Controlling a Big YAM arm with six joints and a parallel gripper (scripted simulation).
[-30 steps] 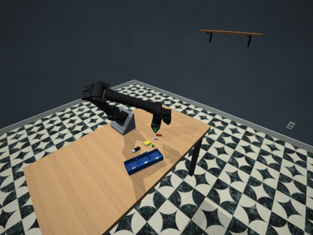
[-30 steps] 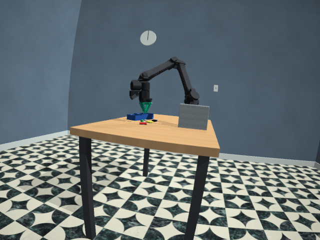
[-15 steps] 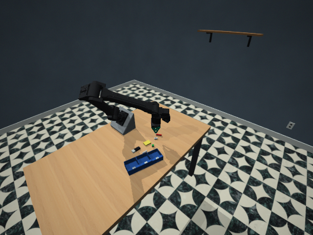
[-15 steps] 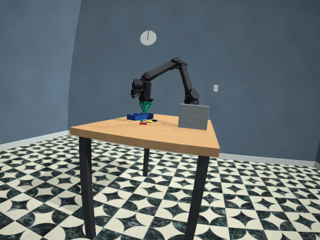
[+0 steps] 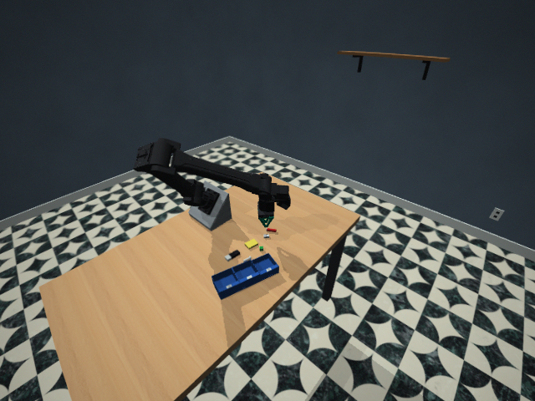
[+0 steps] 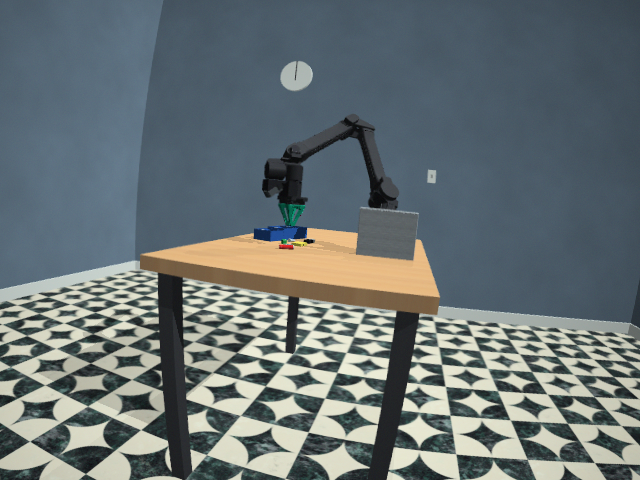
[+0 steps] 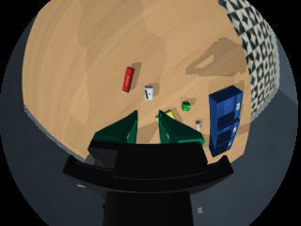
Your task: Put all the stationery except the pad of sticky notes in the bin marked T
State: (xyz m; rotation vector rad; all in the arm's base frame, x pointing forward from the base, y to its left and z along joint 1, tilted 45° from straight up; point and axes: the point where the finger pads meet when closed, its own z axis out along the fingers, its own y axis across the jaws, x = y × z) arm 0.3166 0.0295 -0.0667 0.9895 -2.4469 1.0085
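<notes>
The white object is 70 mm below my hand. Round my hand: red item (70 mm below, 50 mm to the left, 10 mm behind); small green item (80 mm to the right, 70 mm below, 40 mm ahead); sticky notes (80 mm to the right, 80 mm below, 20 mm behind).
</notes>
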